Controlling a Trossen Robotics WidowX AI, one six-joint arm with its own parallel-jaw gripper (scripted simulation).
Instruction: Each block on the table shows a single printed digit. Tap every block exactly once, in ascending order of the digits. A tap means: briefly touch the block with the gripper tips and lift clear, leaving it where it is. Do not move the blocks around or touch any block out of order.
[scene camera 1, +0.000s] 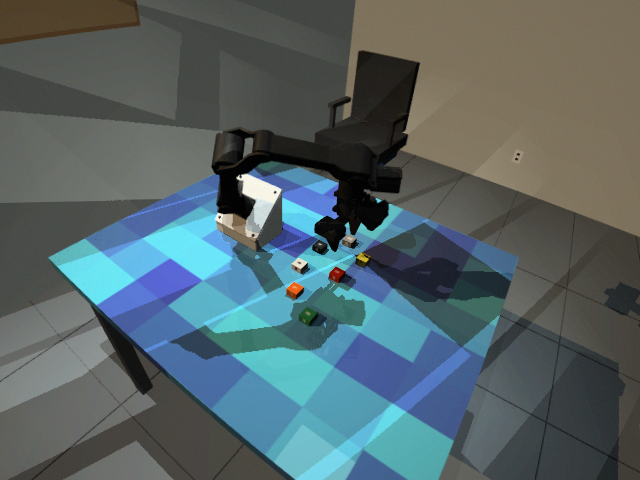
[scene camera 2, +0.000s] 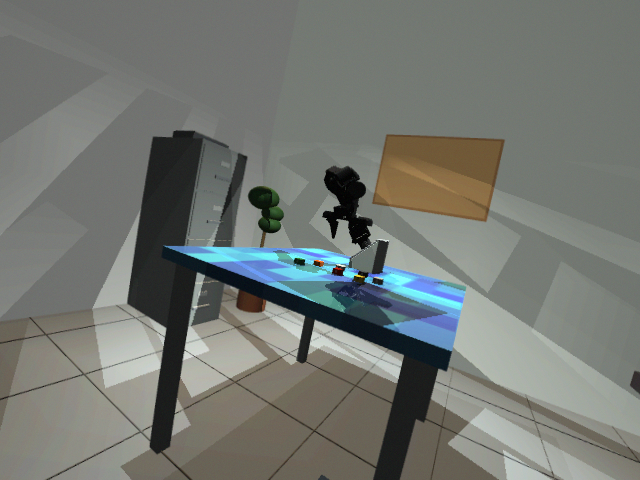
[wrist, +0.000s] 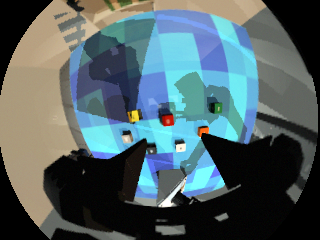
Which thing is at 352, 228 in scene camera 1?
The gripper.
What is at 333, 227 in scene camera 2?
The gripper.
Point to the gripper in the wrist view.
174, 138
